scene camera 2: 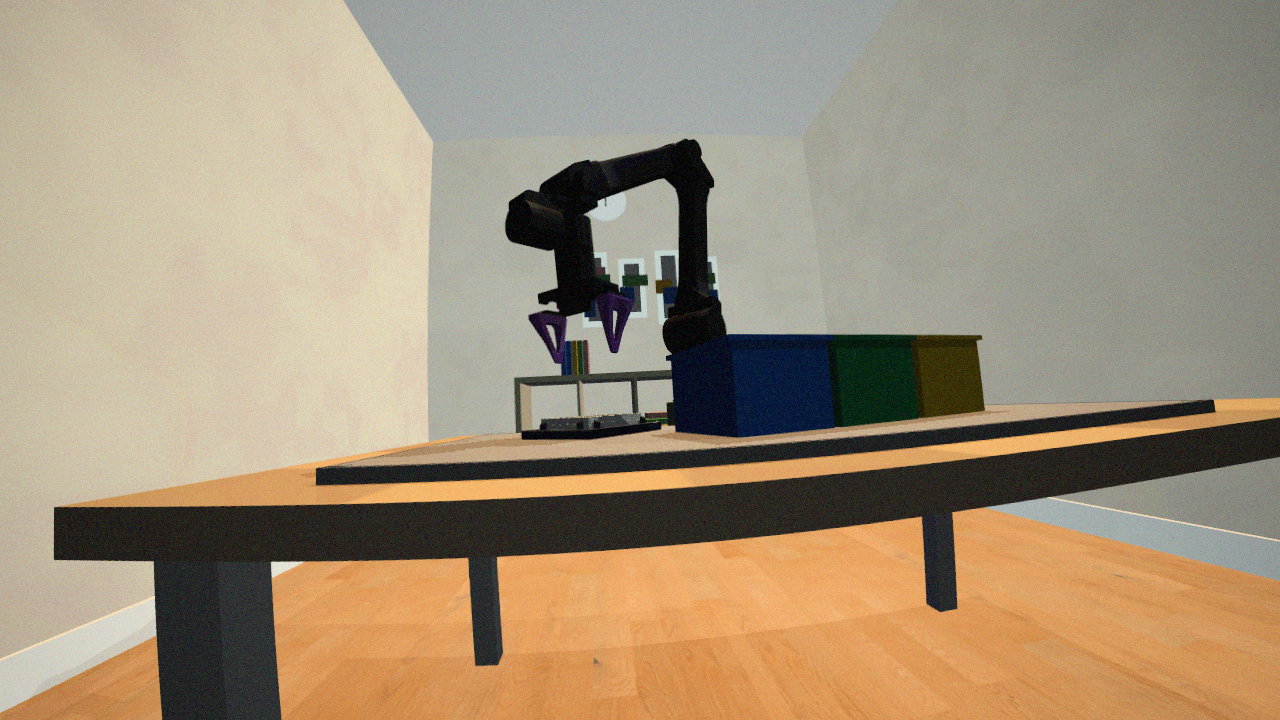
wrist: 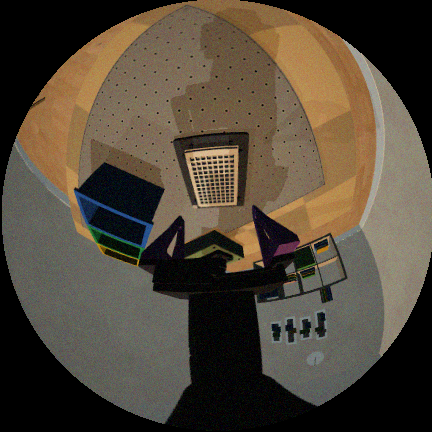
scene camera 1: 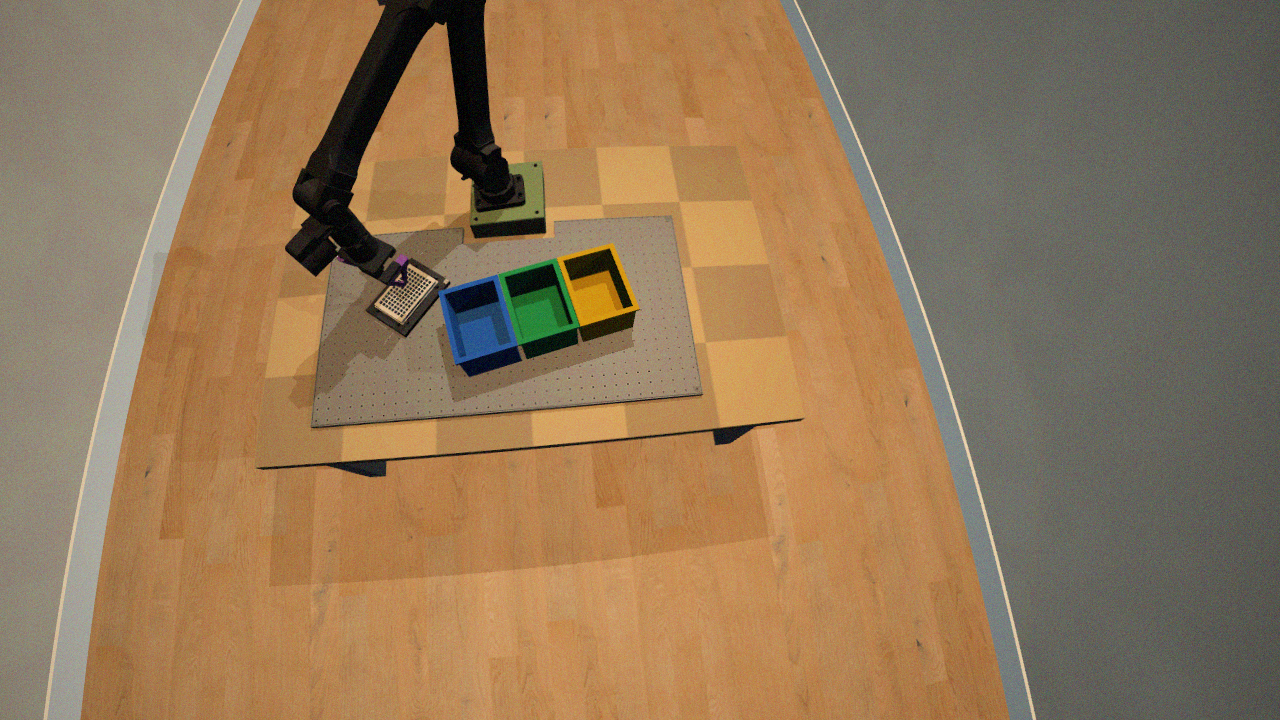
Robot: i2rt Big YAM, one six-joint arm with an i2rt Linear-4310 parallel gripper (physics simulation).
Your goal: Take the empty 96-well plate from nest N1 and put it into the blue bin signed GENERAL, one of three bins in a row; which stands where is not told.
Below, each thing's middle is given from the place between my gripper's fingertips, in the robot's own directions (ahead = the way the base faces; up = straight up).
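Dark nest [scene camera 2: 596,433]: 10 mm to the left of my hand, 100 mm below it. Pale 96-well plate [scene camera 1: 399,303]: 90 mm below my hand, 10 mm to the left of it.
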